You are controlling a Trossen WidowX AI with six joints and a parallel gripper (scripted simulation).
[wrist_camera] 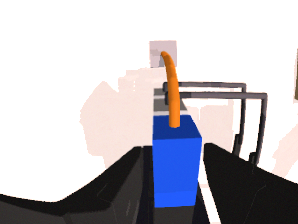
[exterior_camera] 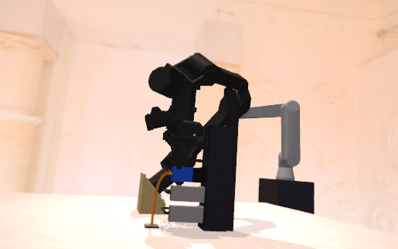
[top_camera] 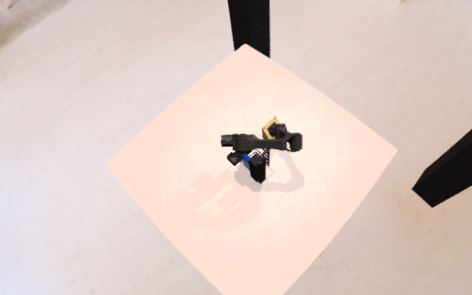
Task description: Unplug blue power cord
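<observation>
My gripper tip is now 30 mm to the right of the blue plug.
</observation>
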